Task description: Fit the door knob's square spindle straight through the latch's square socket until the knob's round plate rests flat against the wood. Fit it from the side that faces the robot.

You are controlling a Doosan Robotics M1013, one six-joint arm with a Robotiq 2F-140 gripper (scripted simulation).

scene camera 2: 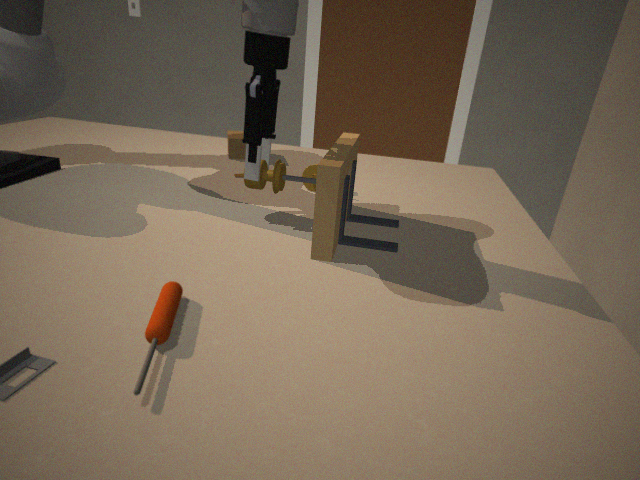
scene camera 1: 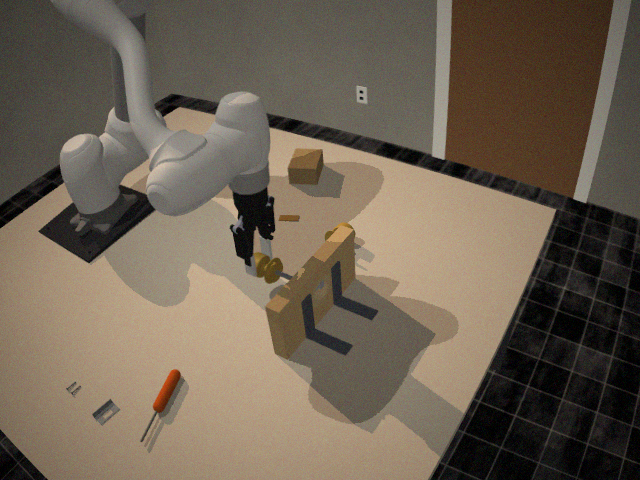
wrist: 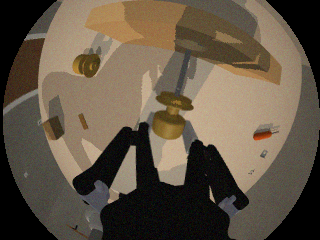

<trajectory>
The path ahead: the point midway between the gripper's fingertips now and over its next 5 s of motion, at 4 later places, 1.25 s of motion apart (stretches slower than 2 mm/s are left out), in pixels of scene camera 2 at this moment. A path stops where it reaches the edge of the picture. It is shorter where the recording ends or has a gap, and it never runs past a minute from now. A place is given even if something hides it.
My gripper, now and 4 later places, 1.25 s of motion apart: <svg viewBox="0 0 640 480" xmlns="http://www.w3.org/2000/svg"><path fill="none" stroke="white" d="M256 174L263 175L266 176L268 176L270 176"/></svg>
</trajectory>
